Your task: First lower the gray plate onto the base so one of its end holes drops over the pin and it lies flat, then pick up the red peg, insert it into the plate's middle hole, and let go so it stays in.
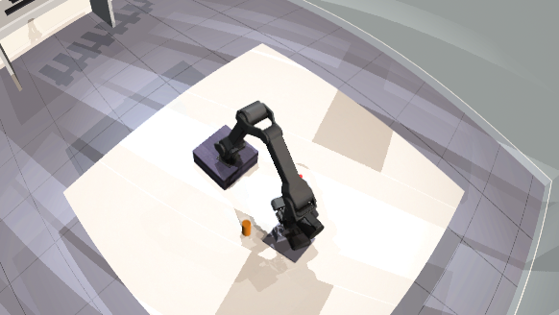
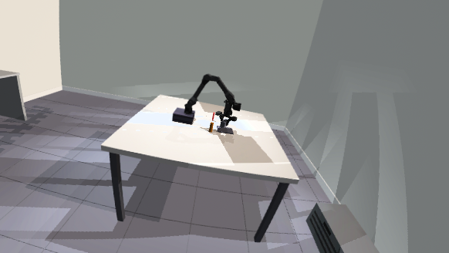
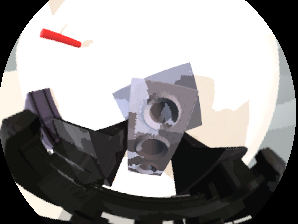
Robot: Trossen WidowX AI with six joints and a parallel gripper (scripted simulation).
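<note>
My gripper tip is now 2 cm short of the base, 1 cm to the right of it and 4 cm above it. Round my gripper tip: orange cylinder (12 cm behind, 7 cm to the right, 1 cm below); then red peg (8 cm behind, 19 cm to the left, 1 cm below); then gray plate (3 cm above).
</note>
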